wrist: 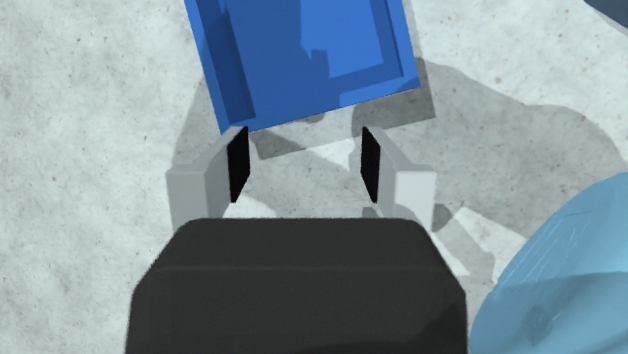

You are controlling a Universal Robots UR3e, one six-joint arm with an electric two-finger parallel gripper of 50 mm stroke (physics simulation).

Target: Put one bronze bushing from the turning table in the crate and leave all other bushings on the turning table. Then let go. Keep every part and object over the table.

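Frame: origin at the arm's base, x ahead, y left, z up, level; metres.
Seen in the pictures: gripper, fingertip midpoint: (305, 150).
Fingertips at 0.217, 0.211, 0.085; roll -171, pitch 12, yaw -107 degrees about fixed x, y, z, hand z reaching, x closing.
Note:
A point is followed by its place in that frame, as x, y, z.
My gripper (305, 150) @(0.217, 0.211, 0.085) is open, with its two fingers wide apart and no part between the black pads. It hangs above the table, next to the near edge of the blue crate. The blue crate (280, 107) @(0.254, 0.257, -0.060) is at the top centre of the wrist view, slightly rotated, and its far part runs out of the frame. No bushing shows on the visible part of its floor. The turning table and the bronze bushings cannot be made out in this view.
A light blue rounded surface (565, 280), possibly part of the arm, fills the lower right corner. A dark blue-grey edge (612, 10) @(0.246, 0.009, -0.054) shows at the top right corner. The speckled pale table top (90, 150) @(0.273, 0.458, -0.065) bears shadows around the crate and the gripper.

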